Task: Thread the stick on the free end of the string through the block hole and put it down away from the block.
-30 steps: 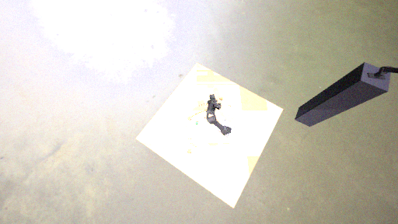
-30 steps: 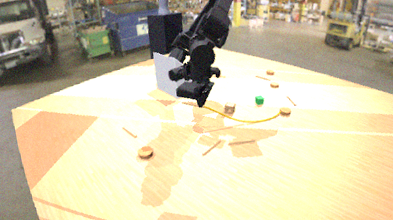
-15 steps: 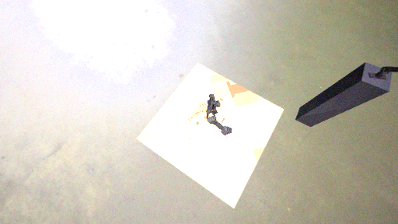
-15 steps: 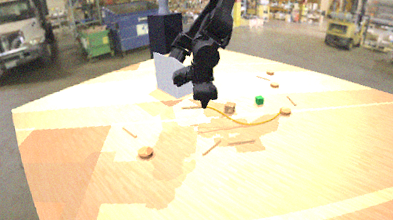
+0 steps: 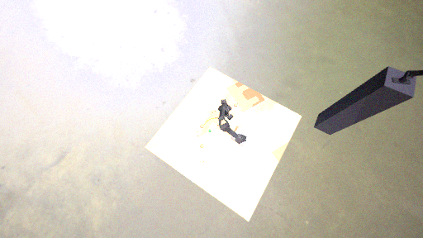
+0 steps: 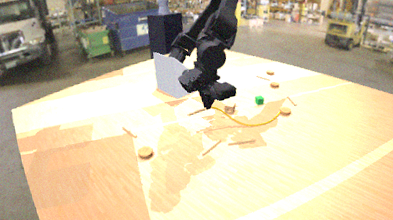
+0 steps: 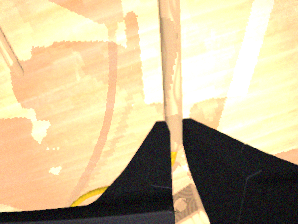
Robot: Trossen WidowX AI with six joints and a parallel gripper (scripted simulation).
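Now: the thin wooden stick 1 cm to the right of my gripper tip. From my gripper tip the other things lie so: green object (7 cm ahead, 23 cm to the left, 5 cm below); then wooden block (1 cm ahead, 11 cm to the left, 4 cm below); then round wooden button (18 cm ahead, 22 cm to the left, 5 cm below).
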